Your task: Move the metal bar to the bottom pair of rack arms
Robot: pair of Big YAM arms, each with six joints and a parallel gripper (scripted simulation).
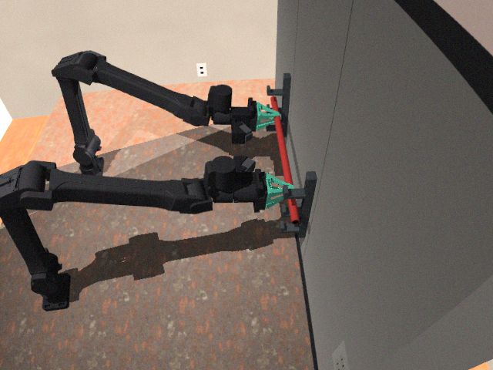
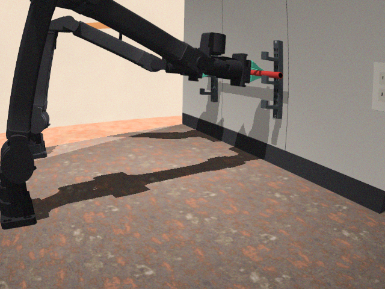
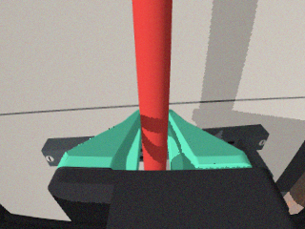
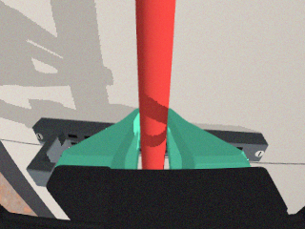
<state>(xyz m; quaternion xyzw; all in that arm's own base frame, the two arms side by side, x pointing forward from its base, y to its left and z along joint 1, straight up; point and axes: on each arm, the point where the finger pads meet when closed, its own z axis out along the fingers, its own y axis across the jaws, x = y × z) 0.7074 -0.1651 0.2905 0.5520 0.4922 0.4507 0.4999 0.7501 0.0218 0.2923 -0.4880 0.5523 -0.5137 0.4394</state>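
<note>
Right now my left hand is 15 cm to the left of the red metal bar and 1 cm short of it. The rest, counted from my left hand: grey wall: 20 cm ahead, 18 cm to the right, 16 cm above; dark baseboard: 26 cm below, 19 cm to the right, 5 cm ahead.
My right hand is 15 cm to the right of the red metal bar. Round my right hand: grey wall (19 cm ahead, 12 cm to the left, 16 cm above); then dark baseboard (4 cm ahead, 11 cm to the left, 26 cm below).
</note>
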